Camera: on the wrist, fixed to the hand. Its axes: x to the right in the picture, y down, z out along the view.
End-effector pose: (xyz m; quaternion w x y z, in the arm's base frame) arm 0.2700 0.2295 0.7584 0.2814 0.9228 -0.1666 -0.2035
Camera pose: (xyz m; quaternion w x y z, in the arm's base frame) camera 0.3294 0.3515 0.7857 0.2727 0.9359 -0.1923 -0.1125
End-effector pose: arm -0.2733 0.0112 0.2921 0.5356 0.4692 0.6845 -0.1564
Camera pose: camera -0.4082 0.0351 0.3119 0.4718 0.5275 0.6968 -0.1167
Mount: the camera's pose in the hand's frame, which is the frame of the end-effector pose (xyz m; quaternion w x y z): -0.0080 -0.0913 -0.1037 0.9954 0.0321 0.0780 0.0454
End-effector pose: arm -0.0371 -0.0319 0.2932 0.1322 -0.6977 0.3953 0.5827
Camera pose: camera 0.1007 -0.0360 0.3050 0.0967 -0.7177 0.4542 0.5189
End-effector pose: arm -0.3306 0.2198 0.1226 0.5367 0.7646 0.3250 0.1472
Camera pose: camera -0.4270 0.3092 0.0794 0.4777 0.7816 0.3354 0.2201
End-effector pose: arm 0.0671 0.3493 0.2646 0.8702 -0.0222 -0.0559 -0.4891
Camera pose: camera -0.0071 0.2989 0.1592 0.8934 0.0414 -0.0025 -0.4473
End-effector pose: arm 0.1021 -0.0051 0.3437 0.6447 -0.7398 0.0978 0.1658
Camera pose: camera 0.1398 -0.0943 0.4426 0.6503 -0.7242 0.1865 0.1335
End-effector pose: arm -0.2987 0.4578 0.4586 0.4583 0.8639 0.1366 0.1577
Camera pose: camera -0.3556 0.5819 0.4362 0.4107 0.8686 0.1376 0.2408
